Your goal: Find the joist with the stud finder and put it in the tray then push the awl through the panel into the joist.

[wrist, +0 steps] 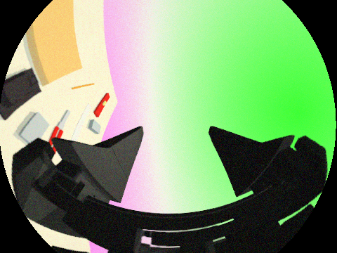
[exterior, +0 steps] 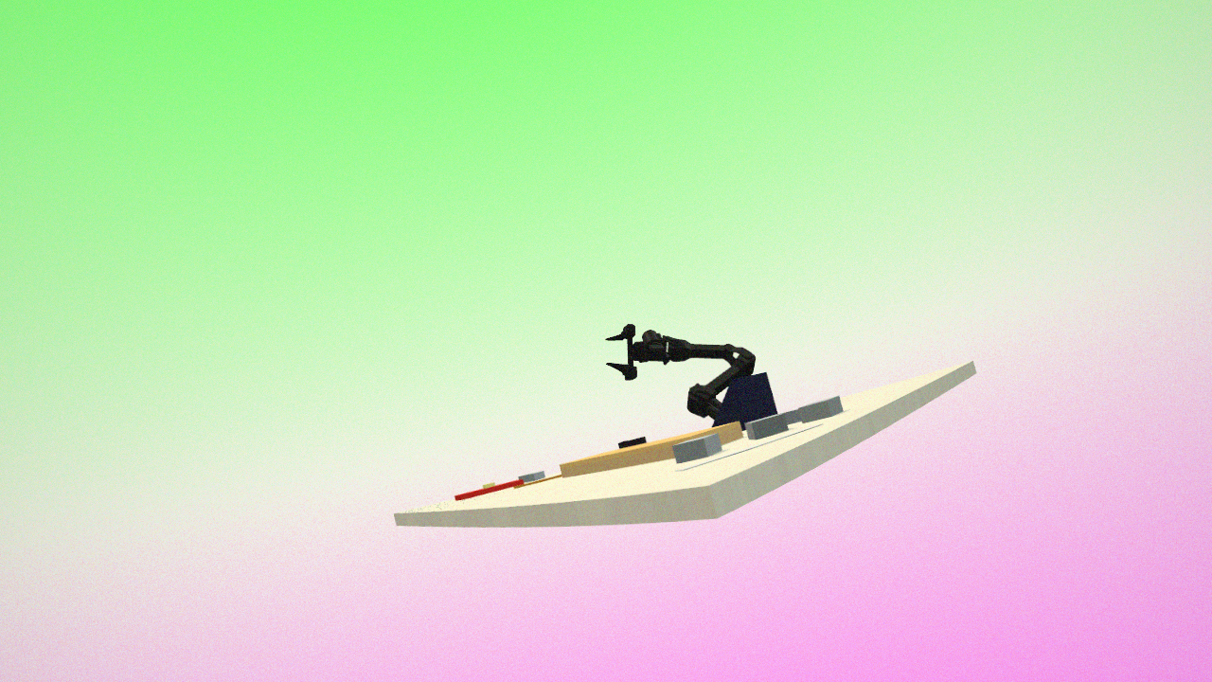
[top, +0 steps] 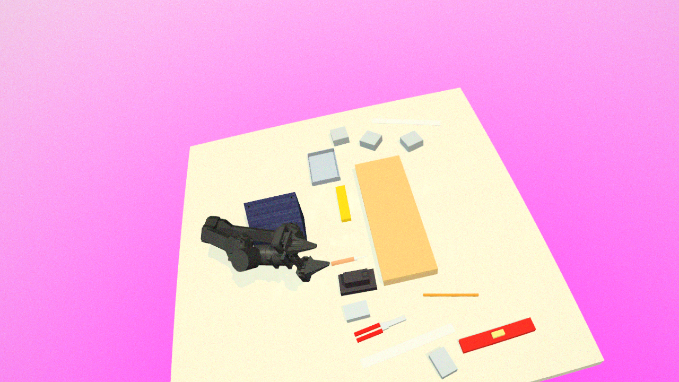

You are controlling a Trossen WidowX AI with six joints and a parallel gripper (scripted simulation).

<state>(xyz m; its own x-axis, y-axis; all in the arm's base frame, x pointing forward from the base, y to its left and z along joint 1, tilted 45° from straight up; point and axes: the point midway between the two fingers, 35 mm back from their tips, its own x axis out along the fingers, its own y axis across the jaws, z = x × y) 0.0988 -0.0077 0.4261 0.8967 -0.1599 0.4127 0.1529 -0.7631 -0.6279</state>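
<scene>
Right now my gripper tip is 32 cm above the stud finder, 9 cm to the right of it and 8 cm short of it. From my gripper tip the other things lie so: orange stick (36 cm below, 34 cm ahead, 4 cm to the right); then awl (36 cm below, 18 cm to the left, 7 cm ahead); then yellow block (42 cm to the left, 35 cm below, 9 cm ahead).
</scene>
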